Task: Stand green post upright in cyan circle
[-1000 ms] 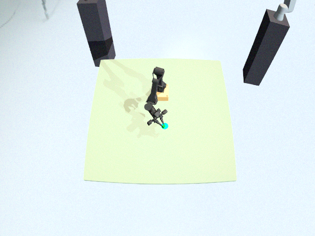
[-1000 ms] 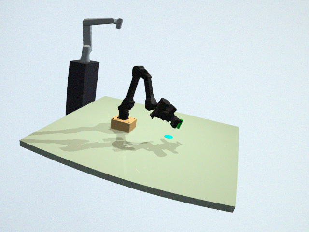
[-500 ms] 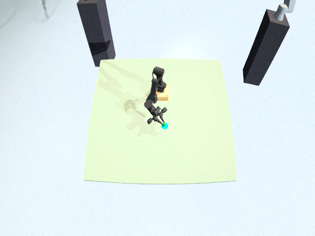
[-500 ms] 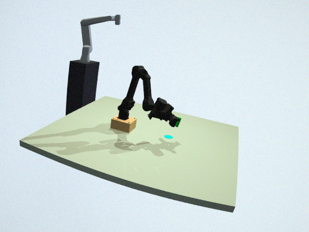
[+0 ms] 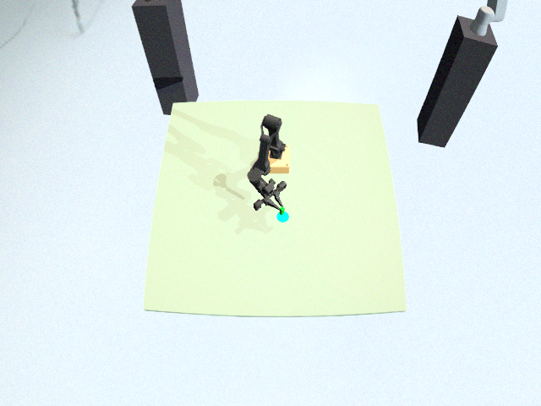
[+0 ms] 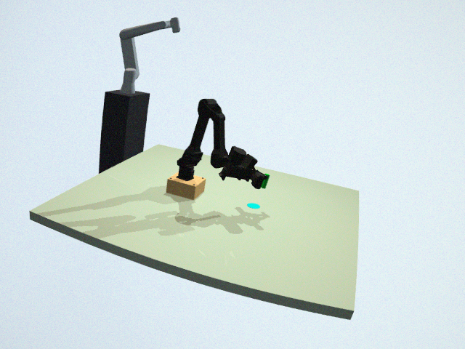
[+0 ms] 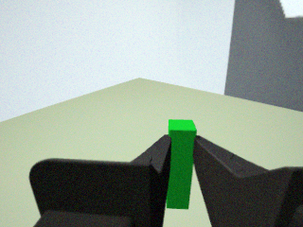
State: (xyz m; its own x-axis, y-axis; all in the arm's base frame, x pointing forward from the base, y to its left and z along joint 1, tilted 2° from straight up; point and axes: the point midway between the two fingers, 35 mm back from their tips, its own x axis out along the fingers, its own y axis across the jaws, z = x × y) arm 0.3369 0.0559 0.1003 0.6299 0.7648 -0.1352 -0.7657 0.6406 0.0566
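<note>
My gripper tip is 30 mm past the cyan circle and 150 mm above it. The rest, counted from my gripper tip: green post (20 mm below).
</note>
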